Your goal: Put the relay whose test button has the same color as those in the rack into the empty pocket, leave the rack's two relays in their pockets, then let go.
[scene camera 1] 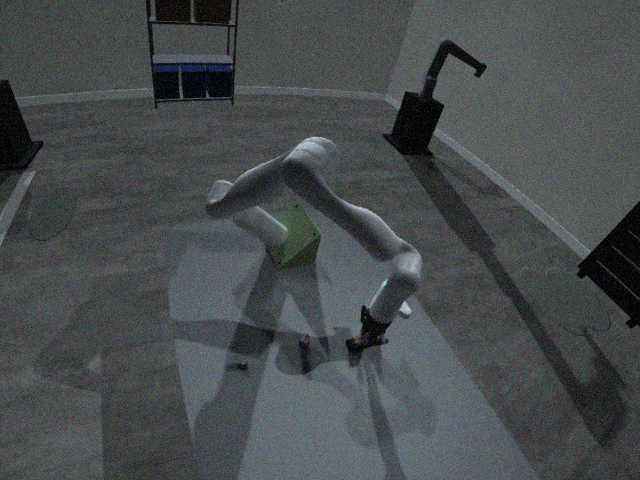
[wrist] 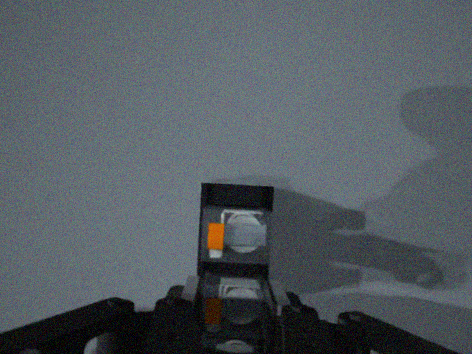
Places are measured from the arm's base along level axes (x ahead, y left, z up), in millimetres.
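Where they show: gripper, fingertip midpoint: [scene camera 1: 365, 339] [wrist: 232, 299]; arm's base at its link origin: [scene camera 1: 277, 236].
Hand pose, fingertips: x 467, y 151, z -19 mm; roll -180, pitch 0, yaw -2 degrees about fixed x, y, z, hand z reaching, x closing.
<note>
Things, the pixels of their top centre, and the offset from my fingertips. "*": a spot on its surface instead.
- black rack at a spot on its surface: [wrist: 237, 194] * dz -3, dx +1, dy +48 mm
- second relay with an orange test button, top centre: [wrist: 233, 316] dz +23, dx +0, dy +0 mm
- third relay at a spot on its surface: [wrist: 235, 346] * dz +3, dx +2, dy -21 mm
- relay with a red button, top centre: [scene camera 1: 305, 337] dz +18, dx -46, dy -179 mm
- green button at its top centre: [scene camera 1: 242, 360] dz +18, dx -21, dy -369 mm
The black rack [scene camera 1: 353, 345] [wrist: 237, 194] lies under my gripper. In the wrist view, a relay with an orange test button [wrist: 216, 236] sits in its far pocket. My gripper [wrist: 232, 299] [scene camera 1: 364, 342] is shut on a second relay with an orange test button [wrist: 240, 307], which is low in the rack's row behind the first, in shadow. Part of a third relay [wrist: 235, 346] shows at the bottom edge; its button is hidden. In the scene view, a relay with a red button [scene camera 1: 305, 341] stands left of the rack, and one with a green button [scene camera 1: 239, 364] lies farther left.
The green block [scene camera 1: 297, 237] bears the arm's base, behind the relays. A shelf unit [scene camera 1: 192, 58] with bins stands by the back wall. Another arm on a black pedestal [scene camera 1: 416, 124] stands at the back right. A dark slatted object [scene camera 1: 617, 258] stands at the right edge.
</note>
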